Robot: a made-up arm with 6 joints. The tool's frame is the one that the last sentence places.
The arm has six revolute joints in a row. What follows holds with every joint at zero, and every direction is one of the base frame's. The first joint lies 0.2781 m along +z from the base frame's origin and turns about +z. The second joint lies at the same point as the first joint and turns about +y. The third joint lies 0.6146 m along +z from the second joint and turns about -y. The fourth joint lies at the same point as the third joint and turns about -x. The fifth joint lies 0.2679 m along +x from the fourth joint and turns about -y. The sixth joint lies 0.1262 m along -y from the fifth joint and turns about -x. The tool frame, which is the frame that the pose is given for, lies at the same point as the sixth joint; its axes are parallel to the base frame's.
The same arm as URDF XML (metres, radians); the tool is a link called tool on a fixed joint. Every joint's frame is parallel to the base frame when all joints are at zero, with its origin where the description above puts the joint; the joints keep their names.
<robot name="arm">
<joint name="joint 1" type="continuous"><parent link="base_link"/><child link="link1"/><origin xyz="0 0 0.2781"/><axis xyz="0 0 1"/></joint>
<joint name="joint 2" type="continuous"><parent link="link1"/><child link="link2"/><origin xyz="0 0 0"/><axis xyz="0 1 0"/></joint>
<joint name="joint 3" type="continuous"><parent link="link2"/><child link="link3"/><origin xyz="0 0 0.6146"/><axis xyz="0 -1 0"/></joint>
<joint name="joint 4" type="continuous"><parent link="link3"/><child link="link4"/><origin xyz="0 0 0"/><axis xyz="-1 0 0"/></joint>
<joint name="joint 5" type="continuous"><parent link="link4"/><child link="link5"/><origin xyz="0.2679 0 0"/><axis xyz="0 -1 0"/></joint>
<joint name="joint 6" type="continuous"><parent link="link5"/><child link="link6"/><origin xyz="0 -0.1262 0"/><axis xyz="-1 0 0"/></joint>
<joint name="tool_joint" type="fixed"><parent link="link6"/><child link="tool"/><origin xyz="0 0 0"/></joint>
<link name="base_link"/>
<link name="link1"/>
<link name="link2"/>
<link name="link3"/>
<link name="link4"/>
<link name="link5"/>
<link name="link6"/>
<link name="tool"/>
</robot>

